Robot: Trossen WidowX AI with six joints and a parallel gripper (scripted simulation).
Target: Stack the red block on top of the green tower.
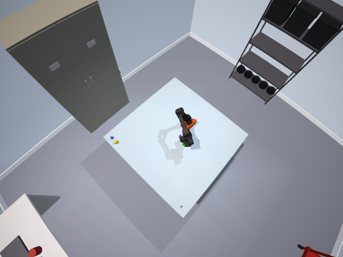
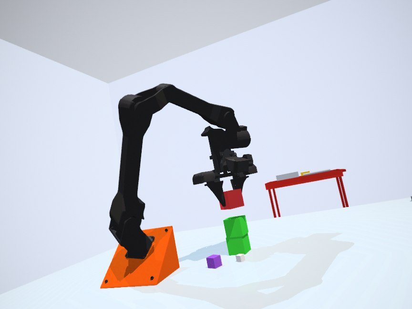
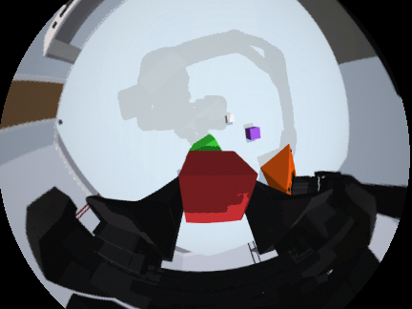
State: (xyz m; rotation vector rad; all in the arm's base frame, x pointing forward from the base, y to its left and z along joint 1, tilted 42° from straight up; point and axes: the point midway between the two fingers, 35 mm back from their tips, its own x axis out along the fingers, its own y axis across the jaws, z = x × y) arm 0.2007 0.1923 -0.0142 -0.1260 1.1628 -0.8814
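My gripper tip is now 6 cm above the green block. From my gripper tip the other things lie so: white cube: 3 cm ahead, 8 cm to the right, 12 cm below; red block: 1 cm above; purple cube: 3 cm behind, 11 cm to the right, 12 cm below.
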